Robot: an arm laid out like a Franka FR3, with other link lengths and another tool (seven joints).
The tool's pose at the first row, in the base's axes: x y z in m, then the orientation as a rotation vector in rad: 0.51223, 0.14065, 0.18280, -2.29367, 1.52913, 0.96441
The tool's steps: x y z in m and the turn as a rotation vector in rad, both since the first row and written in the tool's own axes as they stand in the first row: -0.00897, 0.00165, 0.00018, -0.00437, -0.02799, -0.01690; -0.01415, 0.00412, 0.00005, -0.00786, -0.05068, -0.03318; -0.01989, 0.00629, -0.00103, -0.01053, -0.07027, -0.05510; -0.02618, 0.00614, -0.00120, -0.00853, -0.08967, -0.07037; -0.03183, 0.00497, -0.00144, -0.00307, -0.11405, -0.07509; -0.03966, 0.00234, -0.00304, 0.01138, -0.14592, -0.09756; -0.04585, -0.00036, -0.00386, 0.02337, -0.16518, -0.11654; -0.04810, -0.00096, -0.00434, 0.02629, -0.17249, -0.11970; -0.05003, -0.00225, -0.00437, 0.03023, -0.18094, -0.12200; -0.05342, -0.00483, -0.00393, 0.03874, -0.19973, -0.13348; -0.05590, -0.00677, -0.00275, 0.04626, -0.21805, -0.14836
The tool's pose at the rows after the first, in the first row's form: 0.50852, 0.14666, 0.18857, -2.28252, 1.49571, 0.99221; 0.50513, 0.14936, 0.19233, -2.27448, 1.46527, 1.01365; 0.50224, 0.15211, 0.19712, -2.27111, 1.42896, 1.02943; 0.50091, 0.15674, 0.20117, -2.26110, 1.40206, 1.04195; 0.50067, 0.16131, 0.20470, -2.23914, 1.38729, 1.05842; 0.50173, 0.16742, 0.21038, -2.21371, 1.34858, 1.06789; 0.50294, 0.17275, 0.21443, -2.19874, 1.31909, 1.06871; 0.50312, 0.17443, 0.21611, -2.19212, 1.31273, 1.07167; 0.50380, 0.17640, 0.21712, -2.18346, 1.30718, 1.07489; 0.50509, 0.18026, 0.21848, -2.16735, 1.28685, 1.08039; 0.50573, 0.18354, 0.21881, -2.15376, 1.26238, 1.08531
